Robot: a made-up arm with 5 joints.
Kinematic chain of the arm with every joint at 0, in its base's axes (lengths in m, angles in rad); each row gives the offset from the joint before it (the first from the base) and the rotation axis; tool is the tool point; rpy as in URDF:
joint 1: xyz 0.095 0 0.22 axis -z
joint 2: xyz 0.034 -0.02 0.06 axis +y
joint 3: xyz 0.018 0 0.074 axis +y
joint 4: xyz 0.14 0 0.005 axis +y
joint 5: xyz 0.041 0.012 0 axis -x
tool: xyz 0 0 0 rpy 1.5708 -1.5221 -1.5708
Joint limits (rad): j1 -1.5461..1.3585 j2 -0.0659..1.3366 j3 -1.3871..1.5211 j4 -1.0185..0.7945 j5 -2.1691..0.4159
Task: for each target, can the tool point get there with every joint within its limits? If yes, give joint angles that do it. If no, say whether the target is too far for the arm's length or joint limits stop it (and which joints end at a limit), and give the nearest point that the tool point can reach.
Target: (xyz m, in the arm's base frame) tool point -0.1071 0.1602 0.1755
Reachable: no: joint limits stop it (at a limit: joint 2, joint 3) | nearest point 0.0456 0.0392 0.2254 | short by 0.201 m
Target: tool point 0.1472 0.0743 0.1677
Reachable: yes | joints -1.0467 0.3812 1.0155 0.6019 -0.4686
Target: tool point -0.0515 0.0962 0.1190
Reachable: no: joint limits stop it (at a limit: joint 2) | nearest point 0.0549 0.0263 0.1903 | short by 0.146 m
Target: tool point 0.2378 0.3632 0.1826
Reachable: no: too far | nearest point 0.1980 0.2619 0.2203 | short by 0.115 m
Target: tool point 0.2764 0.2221 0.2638
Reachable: yes | joints -0.9139 1.1363 -0.8888 -0.2080 -1.1255
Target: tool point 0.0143 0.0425 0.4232
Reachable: no: joint limits stop it (at a limit: joint 1, joint 3, joint 4) | nearest point 0.1041 0.0447 0.5200 | short by 0.132 m
